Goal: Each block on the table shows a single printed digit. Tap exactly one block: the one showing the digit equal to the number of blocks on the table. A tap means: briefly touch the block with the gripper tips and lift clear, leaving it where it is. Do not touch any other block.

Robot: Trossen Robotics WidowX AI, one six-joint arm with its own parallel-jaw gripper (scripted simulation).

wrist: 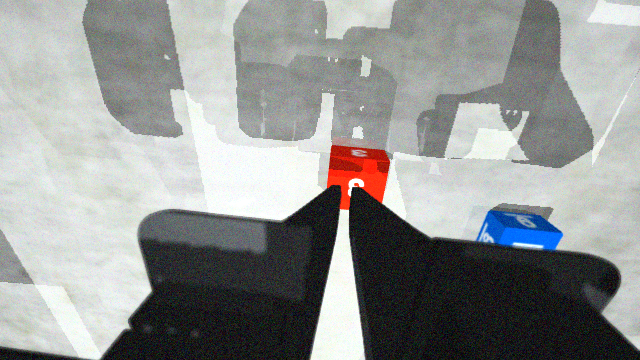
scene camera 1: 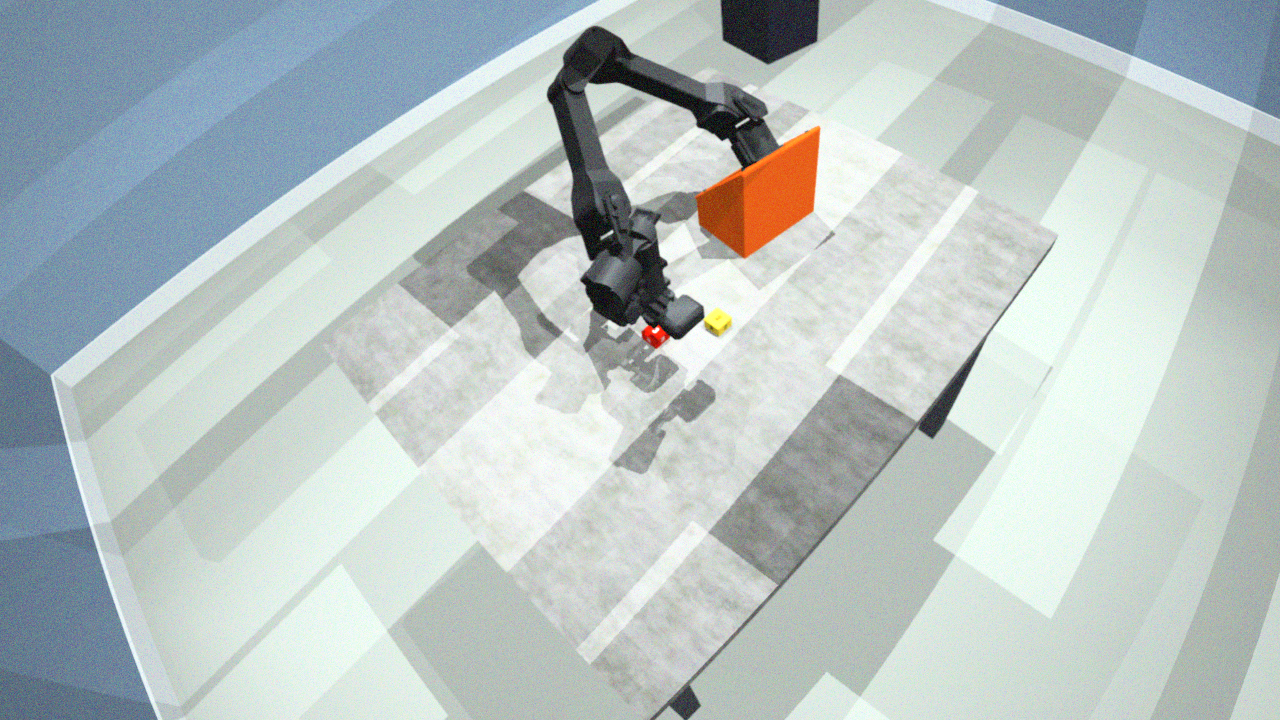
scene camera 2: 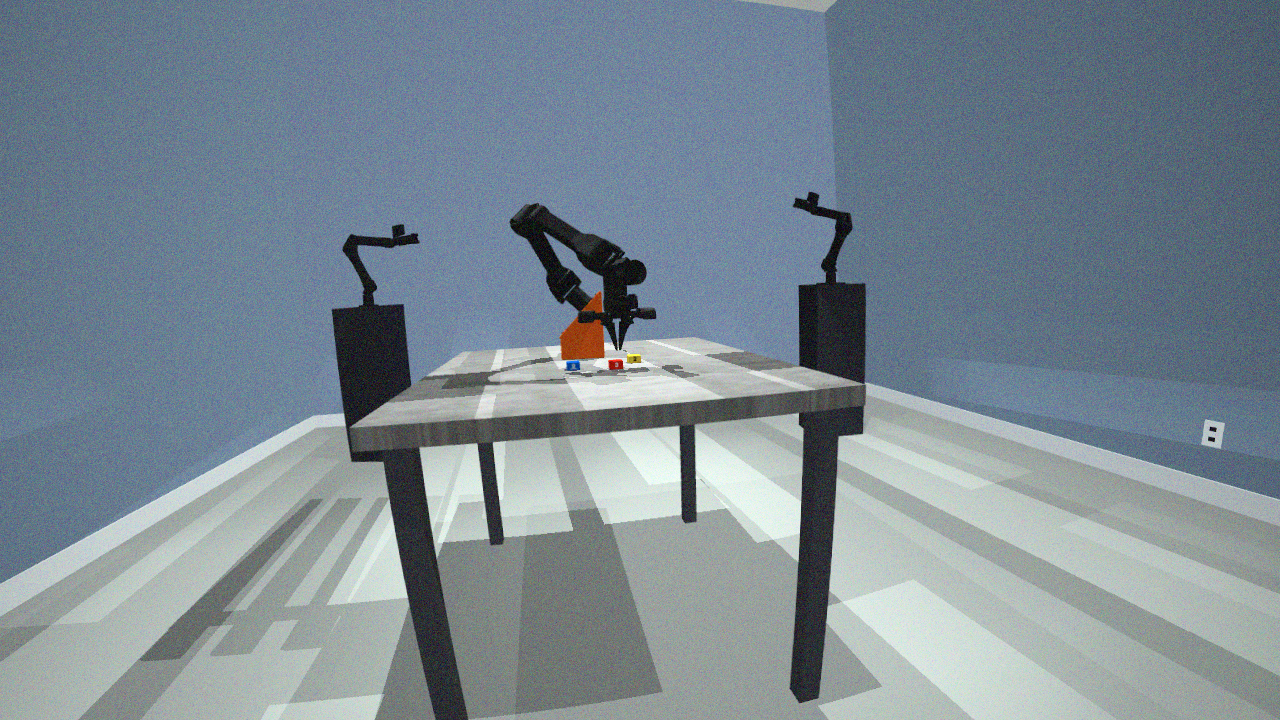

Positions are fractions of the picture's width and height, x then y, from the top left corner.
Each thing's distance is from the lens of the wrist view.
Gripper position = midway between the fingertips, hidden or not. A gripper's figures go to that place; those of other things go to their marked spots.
gripper (wrist: 0.54, 0.54): 11 cm
red block (wrist: 0.57, 0.47): 14 cm
blue block (wrist: 0.81, 0.64): 18 cm
The marked spots on the red block and the blue block are 9 cm apart.
